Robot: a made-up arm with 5 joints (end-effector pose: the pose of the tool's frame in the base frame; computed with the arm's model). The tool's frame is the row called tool. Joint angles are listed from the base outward.
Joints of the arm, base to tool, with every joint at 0 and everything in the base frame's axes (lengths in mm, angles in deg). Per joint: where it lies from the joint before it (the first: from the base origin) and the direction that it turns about. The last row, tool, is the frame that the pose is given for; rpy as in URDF.
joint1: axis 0 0 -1 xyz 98.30 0.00 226.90
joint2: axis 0 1 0 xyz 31.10 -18.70 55.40
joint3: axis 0 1 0 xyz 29.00 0.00 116.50
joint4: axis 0 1 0 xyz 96.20 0.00 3.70
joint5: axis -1 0 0 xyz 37.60 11.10 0.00
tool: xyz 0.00 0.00 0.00 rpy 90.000 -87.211 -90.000
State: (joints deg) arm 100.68 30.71 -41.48 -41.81 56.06
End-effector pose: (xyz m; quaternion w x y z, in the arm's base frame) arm 0.0478 -0.2268 0.4191 0.2937 -0.9228 -0.2135 -0.1290
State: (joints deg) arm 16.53 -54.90 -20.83 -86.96 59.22
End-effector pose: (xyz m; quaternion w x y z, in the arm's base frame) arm 0.0354 0.0107 0.4783 0.5571 0.4789 0.6476 0.2022
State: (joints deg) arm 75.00 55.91 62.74 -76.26 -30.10
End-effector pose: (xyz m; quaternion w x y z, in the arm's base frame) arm 0.1243 -0.1263 0.2120 0.5385 -0.1450 -0.3767 -0.7397
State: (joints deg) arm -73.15 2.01 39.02 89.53 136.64
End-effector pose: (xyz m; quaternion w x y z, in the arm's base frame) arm 0.1388 0.1076 0.3088 0.2190 -0.1751 -0.2991 -0.9121
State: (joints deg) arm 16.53 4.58 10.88 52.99 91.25
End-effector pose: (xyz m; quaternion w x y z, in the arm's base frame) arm 0.2657 -0.0576 0.3391 0.7951 -0.1483 -0.1138 0.5769
